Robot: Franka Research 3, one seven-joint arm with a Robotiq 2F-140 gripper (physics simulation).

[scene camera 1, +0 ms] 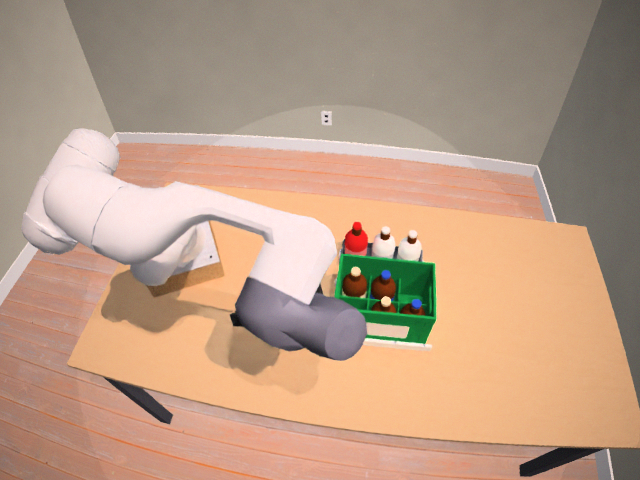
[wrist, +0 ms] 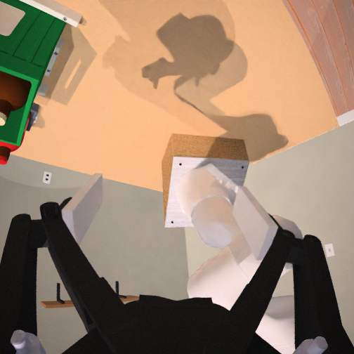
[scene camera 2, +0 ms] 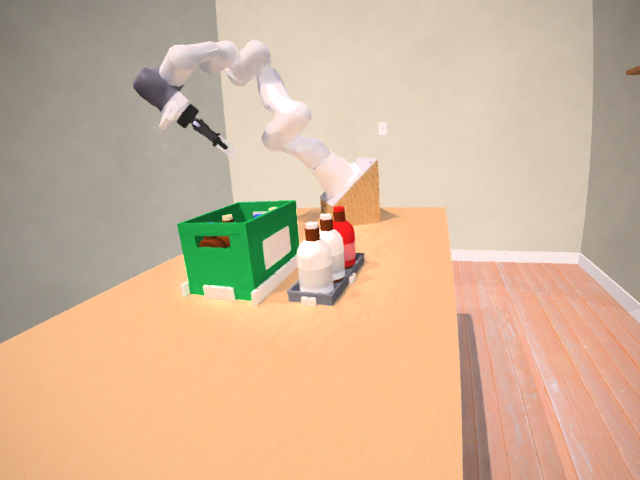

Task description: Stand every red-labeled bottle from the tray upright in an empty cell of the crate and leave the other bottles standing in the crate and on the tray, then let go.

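A bottle with a red cap and red body [scene camera 1: 356, 241] [scene camera 2: 345, 240] [wrist: 4, 154] stands upright at the robot-base end of the dark tray [scene camera 2: 324, 298]. Two white bottles [scene camera 1: 384, 245] [scene camera 1: 409, 249] [scene camera 2: 314, 263] stand beside it. The green crate [scene camera 1: 423, 330] [scene camera 2: 214, 268] [wrist: 30, 45] holds brown bottles with cream caps [scene camera 1: 354, 285] [scene camera 1: 385, 305] and blue caps [scene camera 1: 383, 287] [scene camera 1: 413, 310]. In scene camera 1, its back right cell is empty; its front left cell is mostly hidden. My gripper [scene camera 2: 227, 147] [wrist: 169, 194] is open and empty, tilted, high above the table and away from the bottles.
Pale strips [scene camera 1: 398, 343] [scene camera 2: 219, 292] edge the crate's foot. The tray runs close along the crate's long side. The arm's wooden base block [scene camera 2: 364, 198] [wrist: 206, 145] stands on the table [scene camera 1: 516, 335]. The dark wrist housing [scene camera 1: 310, 322] hides part of the crate's left side.
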